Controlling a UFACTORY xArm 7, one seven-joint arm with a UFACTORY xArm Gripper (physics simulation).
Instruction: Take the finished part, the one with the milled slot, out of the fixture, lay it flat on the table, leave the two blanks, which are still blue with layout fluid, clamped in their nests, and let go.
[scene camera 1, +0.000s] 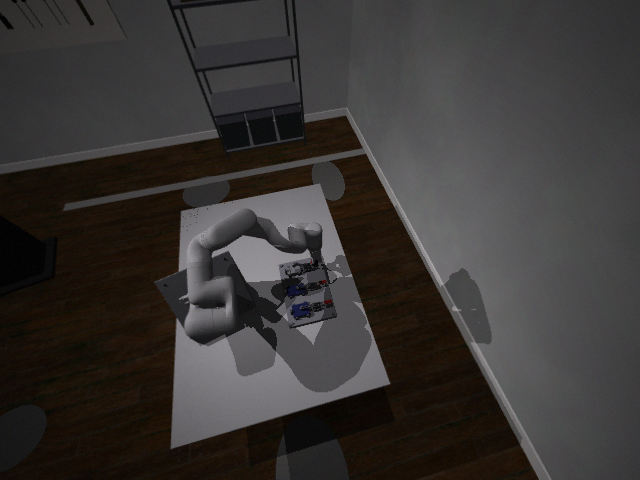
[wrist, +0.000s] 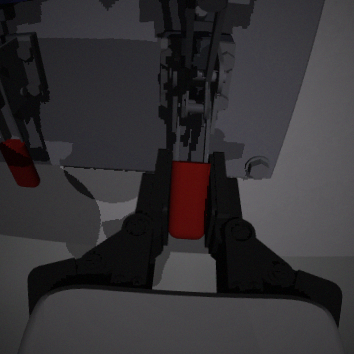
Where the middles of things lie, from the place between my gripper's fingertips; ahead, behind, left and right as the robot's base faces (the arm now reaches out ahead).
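Scene:
There is the fixture plate (wrist: 102, 108), and my hand is 50 mm above it. My hand is also 90 mm past the plate, and 90 mm to the left of it.

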